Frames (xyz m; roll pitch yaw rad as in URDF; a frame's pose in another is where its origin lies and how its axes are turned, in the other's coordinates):
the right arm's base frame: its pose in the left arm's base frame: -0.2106 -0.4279 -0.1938 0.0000 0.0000 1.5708
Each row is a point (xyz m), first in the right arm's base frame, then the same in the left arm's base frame.
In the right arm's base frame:
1: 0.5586 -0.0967 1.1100
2: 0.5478 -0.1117 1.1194
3: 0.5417 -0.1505 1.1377
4: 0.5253 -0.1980 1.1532
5: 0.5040 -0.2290 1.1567
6: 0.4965 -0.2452 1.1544
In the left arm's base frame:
1: -0.1139 0.1307 0.9162
2: -0.0989 0.1199 0.9256
3: -0.0601 0.1138 0.9439
4: -0.0126 0.0974 0.9594
5: 0.0184 0.0761 0.9629
6: 0.0346 0.0686 0.9606

